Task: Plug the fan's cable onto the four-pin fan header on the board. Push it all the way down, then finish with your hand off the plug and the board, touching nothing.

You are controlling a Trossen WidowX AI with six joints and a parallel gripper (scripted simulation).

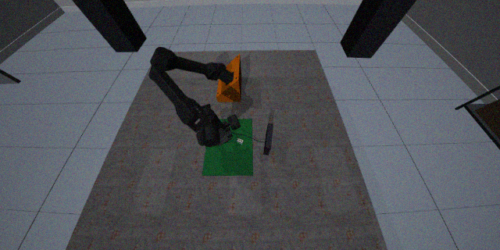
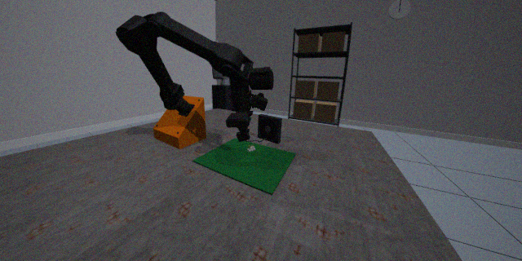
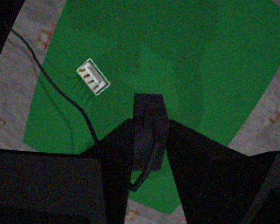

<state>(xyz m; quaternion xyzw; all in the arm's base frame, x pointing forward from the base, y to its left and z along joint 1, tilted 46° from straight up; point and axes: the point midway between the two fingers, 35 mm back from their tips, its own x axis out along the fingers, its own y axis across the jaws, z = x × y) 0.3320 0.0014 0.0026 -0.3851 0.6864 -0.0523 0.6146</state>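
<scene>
The green board lies 11 cm below my gripper tip and 1 cm to the left of it. Also, from my gripper tip: white four-pin header: 10 cm below, 7 cm to the left, 2 cm behind; black plug: 1 cm below, 1 cm behind; black fan: 20 cm to the left, 4 cm below, 1 cm behind.
</scene>
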